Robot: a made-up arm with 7 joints.
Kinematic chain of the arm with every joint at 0, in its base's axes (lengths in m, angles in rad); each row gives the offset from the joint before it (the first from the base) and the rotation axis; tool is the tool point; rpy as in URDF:
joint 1: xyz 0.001 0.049 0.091 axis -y
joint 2: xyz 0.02 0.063 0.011 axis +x
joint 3: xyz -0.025 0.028 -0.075 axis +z
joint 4: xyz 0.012 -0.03 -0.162 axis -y
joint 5: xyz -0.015 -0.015 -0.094 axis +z
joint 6: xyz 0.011 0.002 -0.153 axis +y
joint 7: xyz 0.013 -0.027 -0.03 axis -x
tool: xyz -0.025 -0.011 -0.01 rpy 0 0 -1.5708
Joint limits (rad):
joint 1: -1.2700..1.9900
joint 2: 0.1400..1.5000
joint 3: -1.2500..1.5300
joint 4: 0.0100..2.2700
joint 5: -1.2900..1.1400
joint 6: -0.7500..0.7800
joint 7: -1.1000..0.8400
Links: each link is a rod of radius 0.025 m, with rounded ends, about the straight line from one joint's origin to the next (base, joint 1, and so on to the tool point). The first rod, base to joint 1, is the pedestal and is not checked.
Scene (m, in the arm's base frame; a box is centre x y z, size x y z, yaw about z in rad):
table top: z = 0
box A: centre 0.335 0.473 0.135 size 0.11 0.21 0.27 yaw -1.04
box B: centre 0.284 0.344 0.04 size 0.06 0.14 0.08 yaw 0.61
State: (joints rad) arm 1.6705 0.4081 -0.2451 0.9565 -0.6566 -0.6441 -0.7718
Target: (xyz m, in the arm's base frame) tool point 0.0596 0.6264 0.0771
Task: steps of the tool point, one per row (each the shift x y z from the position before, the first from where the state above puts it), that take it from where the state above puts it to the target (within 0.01 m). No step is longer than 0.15 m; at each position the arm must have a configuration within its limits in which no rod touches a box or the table.
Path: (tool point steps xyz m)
1: -0.0293 0.0727 0.0306
2: -0.0427 0.0722 0.0200
3: -0.0534 0.0686 0.0061
4: -0.0446 0.1134 -0.0667
5: -0.0697 0.0827 -0.0860
6: -0.0832 0.0439 -0.0965
7: 0.0065 0.0008 -0.0406
8: -0.0124 -0.0006 -0.0324

